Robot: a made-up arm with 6 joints. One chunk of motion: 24 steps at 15 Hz.
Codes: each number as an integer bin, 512 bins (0 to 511) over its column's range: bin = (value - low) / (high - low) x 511, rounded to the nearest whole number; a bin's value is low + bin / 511 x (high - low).
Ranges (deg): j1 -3..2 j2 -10..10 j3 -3..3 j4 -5..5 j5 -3..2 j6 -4..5
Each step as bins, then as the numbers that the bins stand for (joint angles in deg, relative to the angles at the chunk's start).
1 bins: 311 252 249 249 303 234
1 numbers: 0.04 -0.14 -0.08 -0.13 -0.04 0.12
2 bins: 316 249 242 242 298 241
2 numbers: 0.09 -0.25 -0.16 -0.26 -0.08 0.24
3 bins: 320 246 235 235 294 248
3 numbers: 0.13 -0.37 -0.24 -0.40 -0.12 0.37
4 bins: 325 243 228 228 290 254
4 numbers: 0.18 -0.49 -0.32 -0.54 -0.16 0.47
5 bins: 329 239 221 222 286 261
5 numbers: 0.22 -0.65 -0.41 -0.66 -0.20 0.60
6 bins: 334 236 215 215 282 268
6 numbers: 0.27 -0.76 -0.48 -0.79 -0.24 0.72
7 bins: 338 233 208 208 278 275
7 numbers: 0.31 -0.88 -0.56 -0.93 -0.28 0.84
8 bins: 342 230 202 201 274 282
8 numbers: 0.35 -1.00 -0.63 -1.07 -0.32 0.97
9 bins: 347 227 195 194 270 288
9 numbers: 0.40 -1.12 -0.71 -1.20 -0.36 1.07
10 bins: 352 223 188 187 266 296
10 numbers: 0.44 -1.27 -0.79 -1.34 -0.40 1.21
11 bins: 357 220 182 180 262 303
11 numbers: 0.49 -1.39 -0.86 -1.48 -0.44 1.34
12 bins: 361 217 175 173 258 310
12 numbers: 0.53 -1.51 -0.95 -1.61 -0.48 1.46
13 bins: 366 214 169 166 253 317
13 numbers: 0.58 -1.62 -1.02 -1.75 -0.52 1.58
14 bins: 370 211 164 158 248 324
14 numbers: 0.62 -1.74 -1.07 -1.91 -0.57 1.71
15 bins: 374 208 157 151 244 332
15 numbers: 0.66 -1.86 -1.16 -2.05 -0.61 1.85
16 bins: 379 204 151 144 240 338
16 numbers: 0.71 -2.02 -1.23 -2.18 -0.65 1.95
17 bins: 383 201 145 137 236 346
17 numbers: 0.75 -2.13 -1.30 -2.32 -0.69 2.09
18 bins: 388 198 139 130 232 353
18 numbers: 0.80 -2.25 -1.37 -2.46 -0.73 2.22
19 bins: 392 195 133 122 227 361
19 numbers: 0.84 -2.37 -1.44 -2.61 -0.78 2.36
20 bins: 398 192 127 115 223 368
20 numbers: 0.89 -2.49 -1.51 -2.75 -0.82 2.48
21 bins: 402 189 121 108 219 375
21 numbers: 0.93 -2.60 -1.58 -2.89 -0.86 2.60
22 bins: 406 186 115 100 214 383
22 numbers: 0.97 -2.72 -1.65 -3.04 -0.91 2.75
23 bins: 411 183 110 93 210 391
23 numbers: 1.02 -2.84 -1.71 -3.18 -0.95 2.89
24 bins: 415 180 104 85 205 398
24 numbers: 1.06 -2.95 -1.78 -3.34 -0.99 3.01
